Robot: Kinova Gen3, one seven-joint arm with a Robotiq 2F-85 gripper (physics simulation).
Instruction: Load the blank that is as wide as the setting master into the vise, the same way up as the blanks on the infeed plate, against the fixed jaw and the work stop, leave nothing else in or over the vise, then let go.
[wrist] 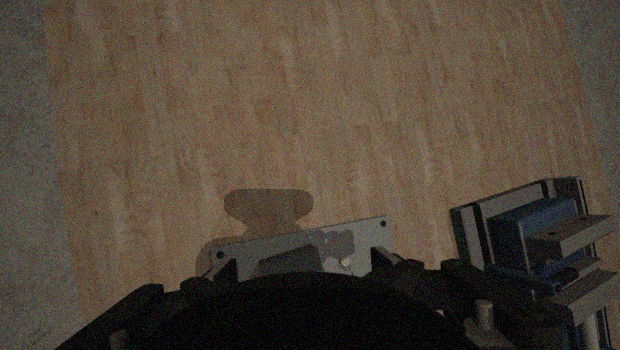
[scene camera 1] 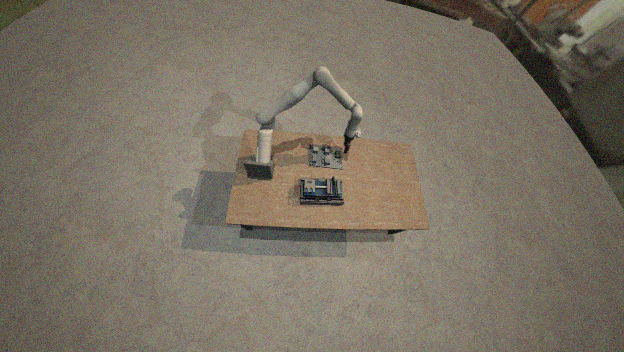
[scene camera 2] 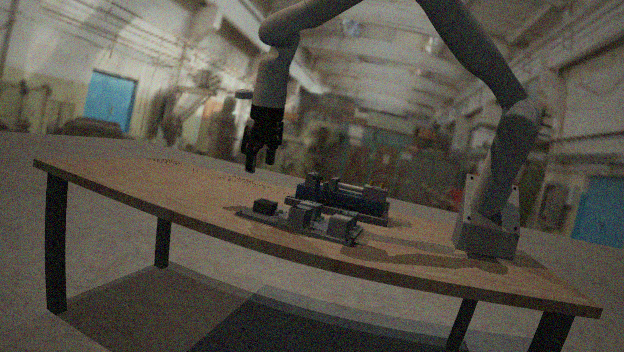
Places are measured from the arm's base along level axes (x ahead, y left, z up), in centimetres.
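Where they show: gripper, fingertip midpoint: [wrist: 304, 268] [scene camera 1: 344, 148] [scene camera 2: 260, 168]; arm's base, link origin: [scene camera 1: 263, 161] [scene camera 2: 485, 202].
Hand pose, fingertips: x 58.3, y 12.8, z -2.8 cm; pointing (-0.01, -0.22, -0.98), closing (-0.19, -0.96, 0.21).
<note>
Each offset is from my fingertips to the top centre of the thing. Level surfaces: height alone.
The infeed plate {dx -12.2, dy -1.0, dz -9.6 cm} [scene camera 1: 336, 164] [scene camera 2: 248, 215] [wrist: 367, 234] lies on the table. A dark block {dx -3.0, dy +0.1, dz -7.1 cm} [scene camera 1: 338, 154] [scene camera 2: 265, 206] [wrist: 295, 259] stands at its end nearest the gripper. Several grey blocks stand farther along it, including one block {dx -11.8, dy +3.4, dz -6.0 cm} [scene camera 2: 300, 218] near its middle and another block {dx -20.7, dy +4.6, dz -6.0 cm} [scene camera 2: 342, 226] toward the robot base. I cannot tell which block matches the setting master's width. The vise {dx -18.1, dy -29.8, dz -0.5 cm} [scene camera 1: 324, 195] [scene camera 2: 345, 201] [wrist: 545, 214] has a blue body and grey jaws. My gripper [scene camera 1: 346, 152] [scene camera 2: 260, 166] [wrist: 304, 268] is open and empty, above the dark block's end of the plate. Its body hides much of the plate in the wrist view.
The robot base [scene camera 1: 260, 169] [scene camera 2: 487, 240] stands at one end of the wooden table {dz -10.4 cm} [scene camera 1: 380, 200] [scene camera 2: 150, 182] [wrist: 300, 125]. The vise stands beside the infeed plate, with a strip of table between them. Its jaws rise above the blue body.
</note>
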